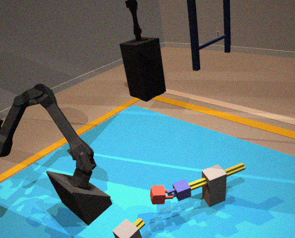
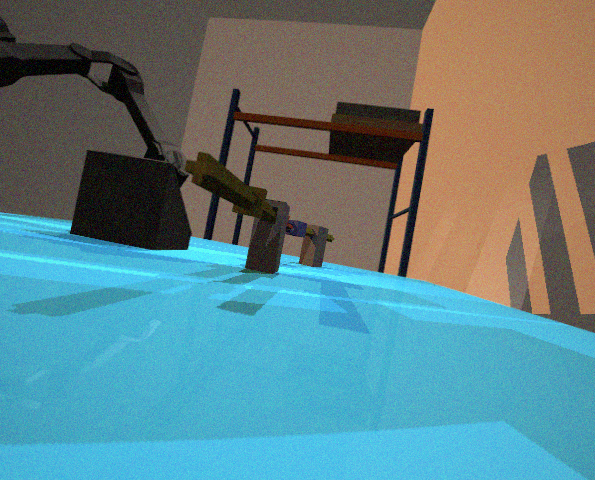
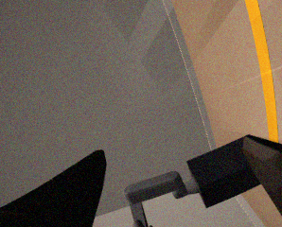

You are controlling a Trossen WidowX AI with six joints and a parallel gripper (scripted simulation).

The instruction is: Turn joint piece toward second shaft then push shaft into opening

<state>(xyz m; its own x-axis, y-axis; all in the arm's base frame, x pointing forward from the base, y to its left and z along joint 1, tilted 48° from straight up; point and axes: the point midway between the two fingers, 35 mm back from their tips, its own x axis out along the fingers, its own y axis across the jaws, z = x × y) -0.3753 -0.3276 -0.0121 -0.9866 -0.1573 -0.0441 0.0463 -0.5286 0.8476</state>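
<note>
Right now the red square joint piece is 680 mm ahead of my gripper tip, 400 mm to the left of it and 160 mm below it.
</note>
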